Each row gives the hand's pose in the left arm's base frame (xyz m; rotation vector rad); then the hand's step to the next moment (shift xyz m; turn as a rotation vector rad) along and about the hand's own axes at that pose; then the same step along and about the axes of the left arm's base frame.
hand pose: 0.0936 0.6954 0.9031 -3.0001 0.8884 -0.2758
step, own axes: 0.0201 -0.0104 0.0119 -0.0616 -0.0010 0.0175
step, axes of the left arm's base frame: 0.0242 -0.0027 -0.0078 -0.0473 0.0333 -0.0275
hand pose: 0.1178 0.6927 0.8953 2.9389 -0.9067 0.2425
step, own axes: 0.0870 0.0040 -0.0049 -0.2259 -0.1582 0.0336
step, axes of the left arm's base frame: 0.0680 -0.0511 0.0193 -0.0904 0.2527 -0.0719
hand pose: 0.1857 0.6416 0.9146 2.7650 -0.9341 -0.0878
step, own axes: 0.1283 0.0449 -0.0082 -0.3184 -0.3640 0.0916
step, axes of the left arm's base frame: 0.0766 -0.1108 0.0200 -0.0496 0.4568 -0.1764
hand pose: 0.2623 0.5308 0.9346 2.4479 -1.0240 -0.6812
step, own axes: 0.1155 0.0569 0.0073 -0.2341 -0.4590 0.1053
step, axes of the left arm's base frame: 0.0357 -0.1237 -0.0082 0.0459 0.4541 -0.2612
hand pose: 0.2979 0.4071 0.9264 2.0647 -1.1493 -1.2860
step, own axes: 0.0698 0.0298 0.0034 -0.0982 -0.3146 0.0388
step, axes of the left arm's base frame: -0.0001 -0.0743 -0.0157 0.0746 0.2577 -0.1953
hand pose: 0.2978 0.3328 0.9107 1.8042 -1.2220 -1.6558
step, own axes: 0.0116 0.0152 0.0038 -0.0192 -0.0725 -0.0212
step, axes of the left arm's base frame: -0.0095 -0.0165 0.0042 0.0453 0.0488 -0.0405
